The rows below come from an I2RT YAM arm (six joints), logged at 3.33 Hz.
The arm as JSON. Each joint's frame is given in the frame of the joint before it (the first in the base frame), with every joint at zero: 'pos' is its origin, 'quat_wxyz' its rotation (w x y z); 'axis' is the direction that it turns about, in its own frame. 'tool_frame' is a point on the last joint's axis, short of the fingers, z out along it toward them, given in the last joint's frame.
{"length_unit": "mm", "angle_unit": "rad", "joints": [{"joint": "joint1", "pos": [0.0, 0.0, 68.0], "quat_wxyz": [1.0, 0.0, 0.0, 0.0], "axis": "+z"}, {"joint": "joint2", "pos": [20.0, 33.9, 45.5], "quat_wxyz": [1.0, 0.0, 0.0, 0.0], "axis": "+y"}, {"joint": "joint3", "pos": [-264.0, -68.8, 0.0], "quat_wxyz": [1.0, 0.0, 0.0, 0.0], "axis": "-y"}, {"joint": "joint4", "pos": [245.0, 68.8, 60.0], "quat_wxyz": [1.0, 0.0, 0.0, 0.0], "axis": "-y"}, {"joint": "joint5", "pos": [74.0, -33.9, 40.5], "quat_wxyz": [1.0, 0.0, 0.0, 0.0], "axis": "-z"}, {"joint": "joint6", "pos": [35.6, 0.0, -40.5], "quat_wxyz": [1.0, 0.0, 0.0, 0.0], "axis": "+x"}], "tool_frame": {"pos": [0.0, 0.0, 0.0], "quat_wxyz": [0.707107, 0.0, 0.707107, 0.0]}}
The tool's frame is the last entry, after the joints.
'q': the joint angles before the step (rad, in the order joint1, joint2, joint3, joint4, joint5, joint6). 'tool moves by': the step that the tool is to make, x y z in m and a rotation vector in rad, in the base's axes. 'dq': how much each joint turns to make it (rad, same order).
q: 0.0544, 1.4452, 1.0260, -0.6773, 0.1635, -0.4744
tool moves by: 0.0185, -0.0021, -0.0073, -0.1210, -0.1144, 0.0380
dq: 0.0001, 0.0387, -0.0266, 0.1938, 0.0896, -0.0998
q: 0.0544, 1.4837, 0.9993, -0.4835, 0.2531, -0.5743
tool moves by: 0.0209, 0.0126, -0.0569, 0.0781, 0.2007, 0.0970
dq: 0.0228, 0.2096, 0.0196, -0.0012, -0.1155, -0.0210
